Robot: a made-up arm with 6 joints.
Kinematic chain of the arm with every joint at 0, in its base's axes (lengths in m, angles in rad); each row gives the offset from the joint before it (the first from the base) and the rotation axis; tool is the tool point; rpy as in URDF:
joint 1: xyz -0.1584 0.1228 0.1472 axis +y
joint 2: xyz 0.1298 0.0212 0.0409 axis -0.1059 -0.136 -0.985
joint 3: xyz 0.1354 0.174 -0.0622 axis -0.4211 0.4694 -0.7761
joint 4: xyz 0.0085 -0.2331 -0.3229 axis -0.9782 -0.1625 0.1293
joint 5: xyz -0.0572 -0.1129 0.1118 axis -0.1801 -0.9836 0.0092
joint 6: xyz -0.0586 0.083 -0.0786 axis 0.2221 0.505 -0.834
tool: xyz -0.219 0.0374 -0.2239 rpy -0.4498 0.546 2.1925
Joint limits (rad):
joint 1: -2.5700..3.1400
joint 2: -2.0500..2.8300
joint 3: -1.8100..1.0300
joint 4: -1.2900..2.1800
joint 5: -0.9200..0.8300
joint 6: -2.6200..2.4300
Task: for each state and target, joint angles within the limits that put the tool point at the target. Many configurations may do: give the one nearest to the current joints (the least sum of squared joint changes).
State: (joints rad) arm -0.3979 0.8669 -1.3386 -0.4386 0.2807 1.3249
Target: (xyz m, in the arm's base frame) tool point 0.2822 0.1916 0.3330
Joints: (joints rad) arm -0.8441 0.8783 -1.3967 -0.5632 0.3556 1.5680
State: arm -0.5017 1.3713 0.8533 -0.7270 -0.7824 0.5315
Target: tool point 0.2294 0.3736 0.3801
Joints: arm -0.4203 1.5769 0.9990 -0.6252 -0.6806 0.6084
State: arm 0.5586 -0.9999 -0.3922 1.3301 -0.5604 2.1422
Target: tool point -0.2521 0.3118 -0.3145
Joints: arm 0.0903 -0.9802 0.0467 0.8418 -0.6124 2.1439
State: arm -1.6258 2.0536 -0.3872 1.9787 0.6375 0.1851
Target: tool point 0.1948 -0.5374 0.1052
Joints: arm -1.5518 1.8861 -0.9532 1.5132 0.5940 0.5320
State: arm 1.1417 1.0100 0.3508 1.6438 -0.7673 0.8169
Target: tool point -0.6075 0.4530 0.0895
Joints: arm 1.2747 0.9156 0.5053 1.6807 -0.6646 0.6830
